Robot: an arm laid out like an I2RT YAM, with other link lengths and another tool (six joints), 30 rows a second.
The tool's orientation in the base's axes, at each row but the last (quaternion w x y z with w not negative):
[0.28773, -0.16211, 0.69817, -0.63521]
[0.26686, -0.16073, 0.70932, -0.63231]
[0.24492, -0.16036, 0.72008, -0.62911]
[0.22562, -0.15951, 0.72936, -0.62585]
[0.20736, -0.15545, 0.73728, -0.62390]
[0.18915, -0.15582, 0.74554, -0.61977]
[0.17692, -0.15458, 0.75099, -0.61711]
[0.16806, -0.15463, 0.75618, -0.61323]
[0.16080, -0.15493, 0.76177, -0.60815]
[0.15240, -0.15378, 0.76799, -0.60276]
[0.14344, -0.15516, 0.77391, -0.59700]
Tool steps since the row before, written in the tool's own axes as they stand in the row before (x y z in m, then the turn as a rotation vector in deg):
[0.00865, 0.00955, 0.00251, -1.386, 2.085, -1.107]
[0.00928, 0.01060, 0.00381, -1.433, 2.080, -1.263]
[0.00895, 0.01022, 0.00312, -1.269, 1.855, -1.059]
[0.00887, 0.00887, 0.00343, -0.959, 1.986, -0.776]
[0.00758, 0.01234, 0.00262, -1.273, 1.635, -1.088]
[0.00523, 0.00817, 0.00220, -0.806, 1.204, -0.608]
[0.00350, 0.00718, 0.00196, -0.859, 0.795, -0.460]
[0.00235, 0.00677, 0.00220, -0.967, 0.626, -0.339]
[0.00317, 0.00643, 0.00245, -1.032, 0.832, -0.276]
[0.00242, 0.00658, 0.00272, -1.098, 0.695, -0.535]
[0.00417, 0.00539, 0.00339, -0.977, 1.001, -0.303]
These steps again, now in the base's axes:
[-0.00391, -0.00577, -0.01112, 0.701, 1.992, -1.742]
[-0.00410, -0.00676, -0.01227, 0.648, 2.144, -1.720]
[-0.00490, -0.00580, -0.01169, 0.608, 1.852, -1.541]
[-0.00526, -0.00598, -0.01028, 0.501, 1.476, -1.743]
[-0.00489, -0.00380, -0.01335, 0.607, 1.835, -1.320]
[-0.00354, -0.00285, -0.00885, 0.423, 1.123, -1.015]
[-0.00232, -0.00192, -0.00765, 0.543, 0.940, -0.635]
[-0.00132, -0.00161, -0.00720, 0.698, 0.847, -0.486]
[-0.00205, -0.00215, -0.00697, 0.776, 0.864, -0.696]
[-0.00140, -0.00192, -0.00714, 0.734, 1.088, -0.501]
[-0.00279, -0.00341, -0.00621, 0.697, 0.908, -0.859]

